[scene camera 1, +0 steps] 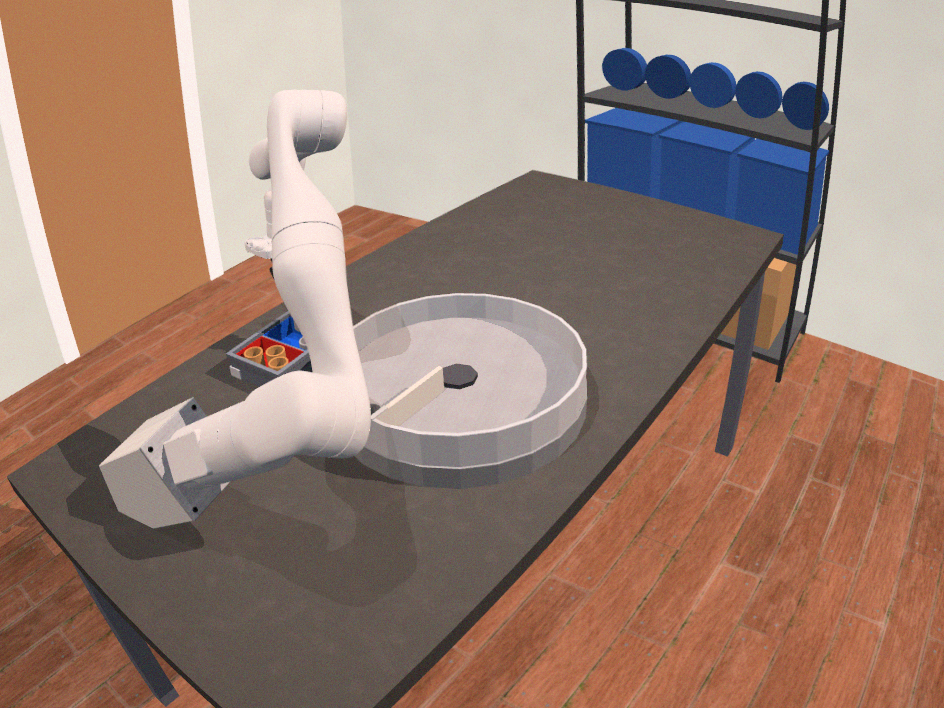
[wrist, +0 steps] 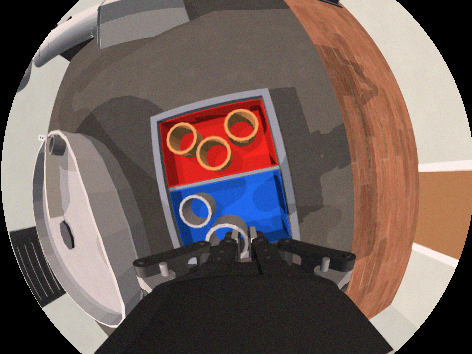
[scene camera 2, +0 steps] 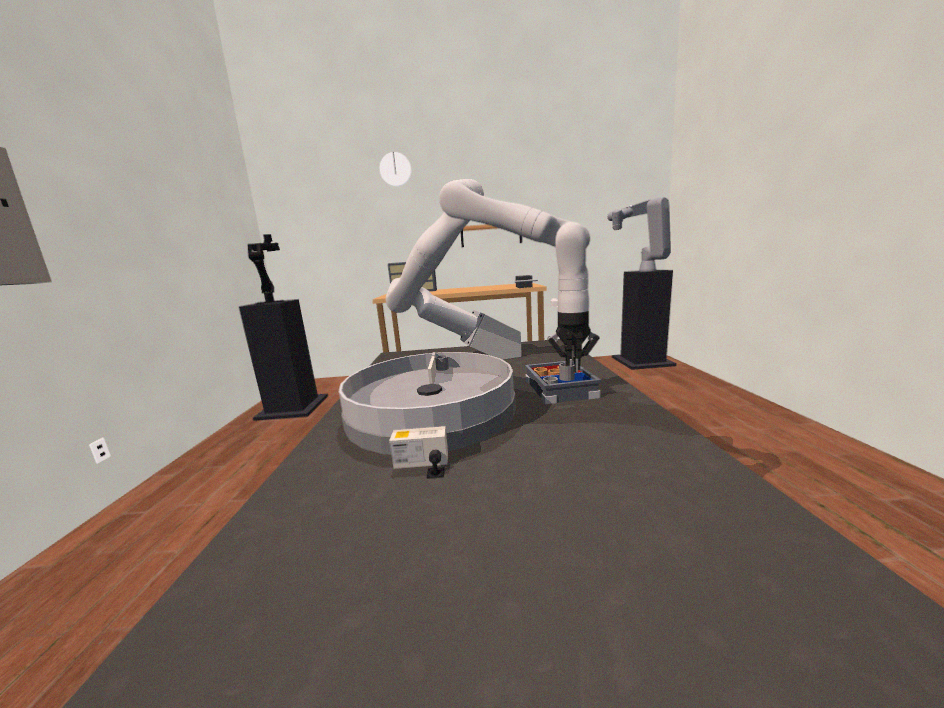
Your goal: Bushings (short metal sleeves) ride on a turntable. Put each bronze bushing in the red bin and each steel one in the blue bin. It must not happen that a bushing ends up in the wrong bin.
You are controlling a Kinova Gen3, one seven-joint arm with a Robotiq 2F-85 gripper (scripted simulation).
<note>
In view: the gripper (scene camera 2: 572,371) and a turntable (scene camera 2: 409,389).
The gripper also shows in the wrist view (wrist: 244,235). The turntable shows as well in the wrist view (wrist: 81,256).
</note>
